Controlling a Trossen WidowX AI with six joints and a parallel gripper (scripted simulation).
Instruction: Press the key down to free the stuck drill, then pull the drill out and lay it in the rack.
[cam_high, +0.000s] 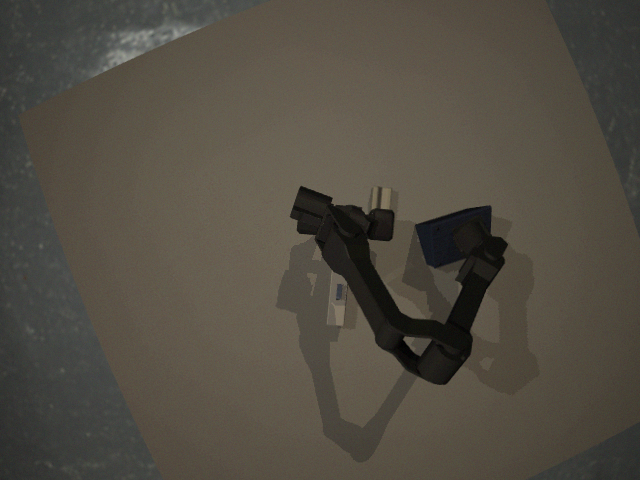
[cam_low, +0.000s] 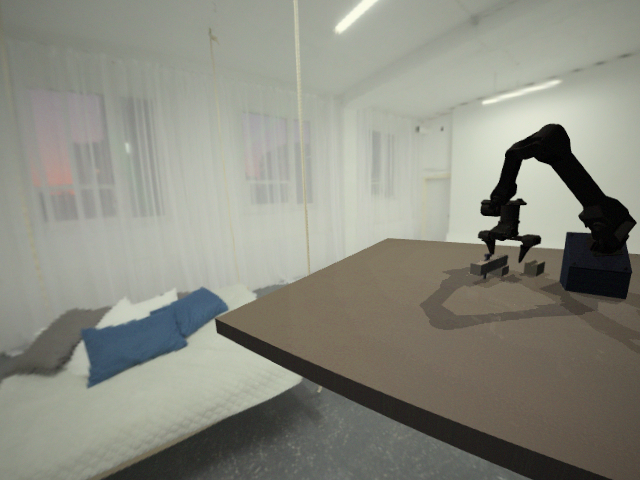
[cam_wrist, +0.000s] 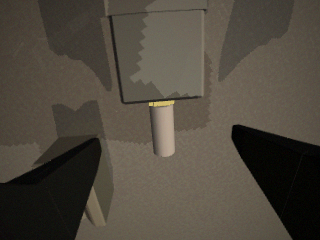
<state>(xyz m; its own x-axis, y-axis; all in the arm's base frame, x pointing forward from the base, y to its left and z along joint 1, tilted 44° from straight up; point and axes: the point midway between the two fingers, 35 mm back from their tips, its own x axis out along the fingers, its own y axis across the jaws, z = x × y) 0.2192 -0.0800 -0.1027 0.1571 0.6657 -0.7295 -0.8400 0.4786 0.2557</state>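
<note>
Right now the drill is 5 cm to the left of my gripper tip, 3 cm ahead of it and 1 cm above it. The rest, counted from my gripper tip: rack (9 cm behind, 2 cm below); block (10 cm to the left, 6 cm ahead); blue key (12 cm to the left, 7 cm ahead, 1 cm above).
</note>
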